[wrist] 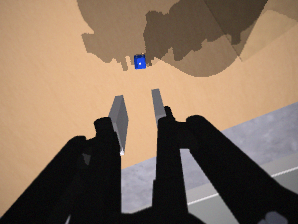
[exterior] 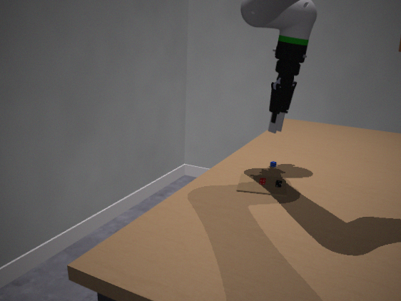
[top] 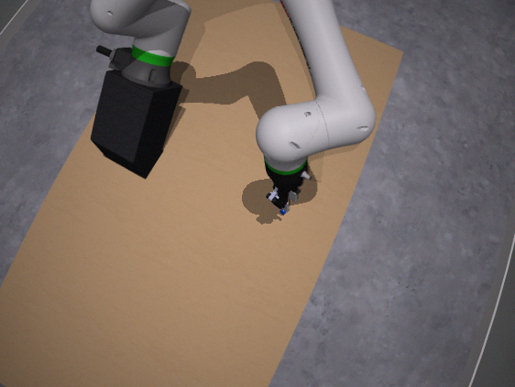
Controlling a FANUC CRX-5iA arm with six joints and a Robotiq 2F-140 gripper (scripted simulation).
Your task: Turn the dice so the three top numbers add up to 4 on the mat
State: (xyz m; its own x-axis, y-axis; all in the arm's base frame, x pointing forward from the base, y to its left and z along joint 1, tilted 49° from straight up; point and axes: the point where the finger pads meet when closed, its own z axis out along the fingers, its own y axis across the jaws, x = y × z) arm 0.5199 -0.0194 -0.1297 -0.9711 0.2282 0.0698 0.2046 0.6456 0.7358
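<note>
The blue die is 150 mm below my hand. Also, from my hand: red die (190 mm to the left, 140 mm below, 30 mm behind); black die (180 mm to the left, 140 mm below, 80 mm behind); tan mat (190 mm to the left, 150 mm below, 30 mm behind).
</note>
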